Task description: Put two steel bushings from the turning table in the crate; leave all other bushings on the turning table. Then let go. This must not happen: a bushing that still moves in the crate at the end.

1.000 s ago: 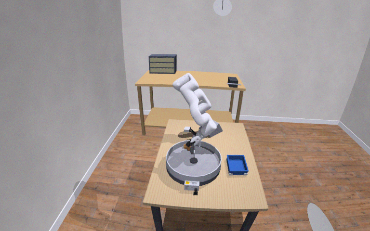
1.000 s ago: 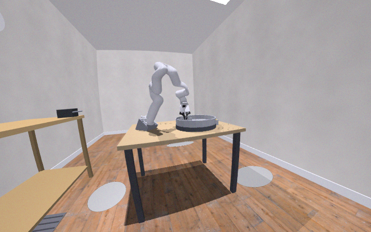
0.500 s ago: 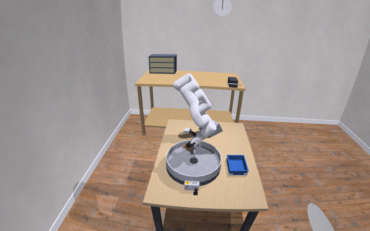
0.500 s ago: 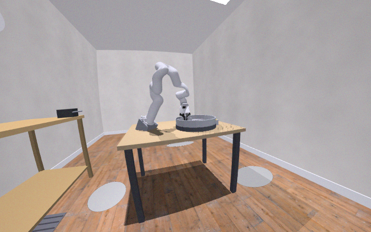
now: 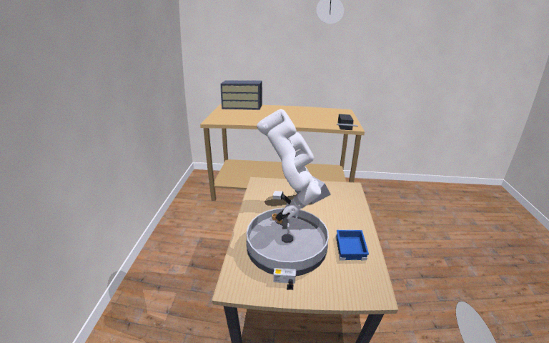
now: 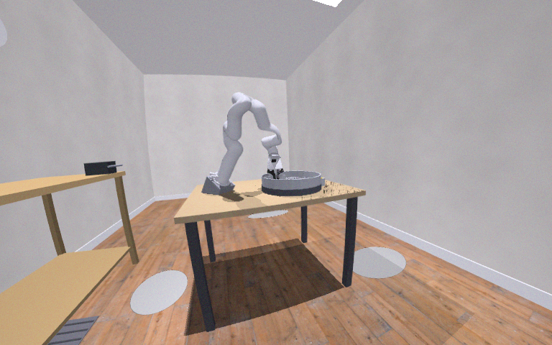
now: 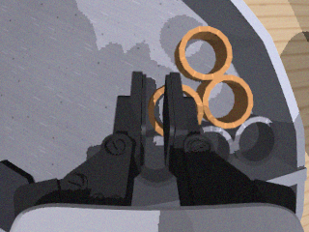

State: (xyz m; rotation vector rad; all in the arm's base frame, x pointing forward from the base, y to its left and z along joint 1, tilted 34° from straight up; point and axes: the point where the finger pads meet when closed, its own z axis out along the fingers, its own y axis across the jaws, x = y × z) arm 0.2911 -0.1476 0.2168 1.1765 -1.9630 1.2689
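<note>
Right now the grey round turning table is 130 mm ahead of my hand, 50 mm below it and 20 mm to the left of it. Round my hand: blue crate (360 mm to the left, 190 mm ahead, 80 mm below).
</note>
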